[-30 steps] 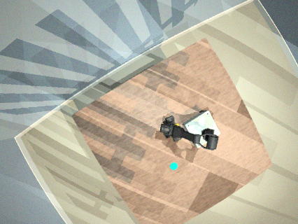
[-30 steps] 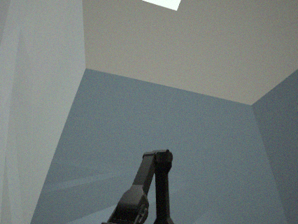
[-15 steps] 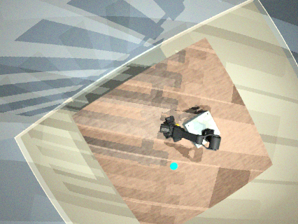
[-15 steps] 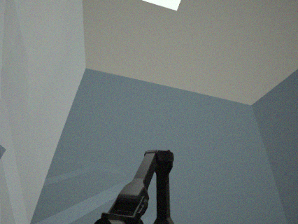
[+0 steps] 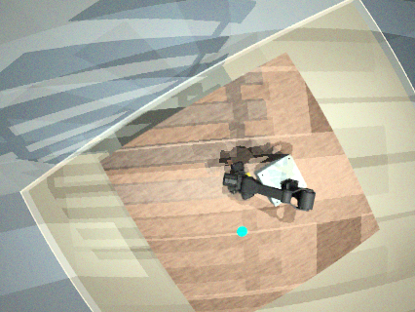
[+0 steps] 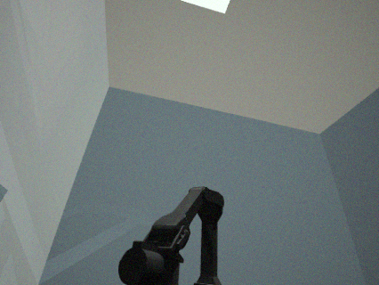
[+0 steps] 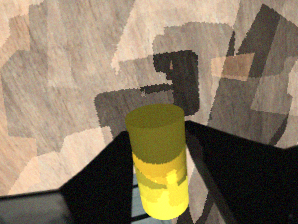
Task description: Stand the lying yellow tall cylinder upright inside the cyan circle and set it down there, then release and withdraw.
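Right now the cyan circle is 9 cm ahead of my gripper tip, 30 cm to the left of it and 8 cm below it. Also, from my gripper tip: yellow tall cylinder: 2 cm behind.
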